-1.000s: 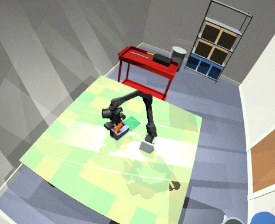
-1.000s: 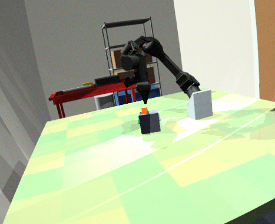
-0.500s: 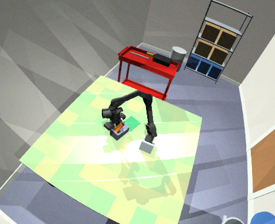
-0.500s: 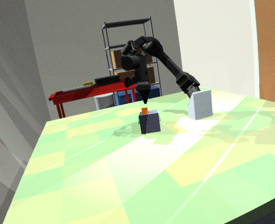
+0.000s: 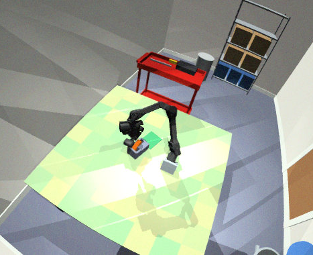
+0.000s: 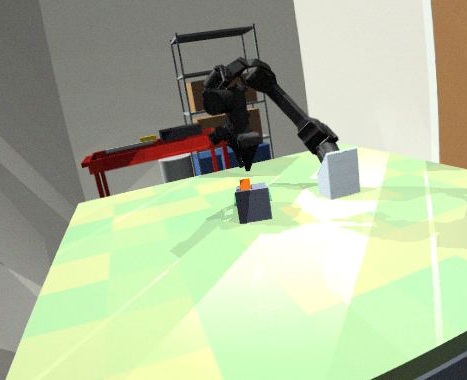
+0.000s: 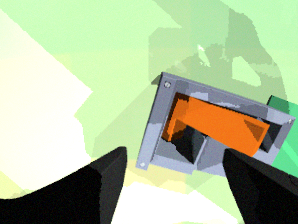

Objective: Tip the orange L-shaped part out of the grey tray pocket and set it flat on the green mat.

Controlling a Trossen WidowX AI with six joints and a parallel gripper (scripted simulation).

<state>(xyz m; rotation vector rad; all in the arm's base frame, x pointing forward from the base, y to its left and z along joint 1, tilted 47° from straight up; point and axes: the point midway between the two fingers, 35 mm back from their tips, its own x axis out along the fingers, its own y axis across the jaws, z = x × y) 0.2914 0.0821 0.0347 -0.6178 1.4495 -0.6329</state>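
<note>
The orange l-shaped part lies 20 mm behind my gripper tip, 30 mm to the right of it and 100 mm below it. Round my gripper tip: green mat (70 mm behind, 200 mm to the right, 160 mm below).
</note>
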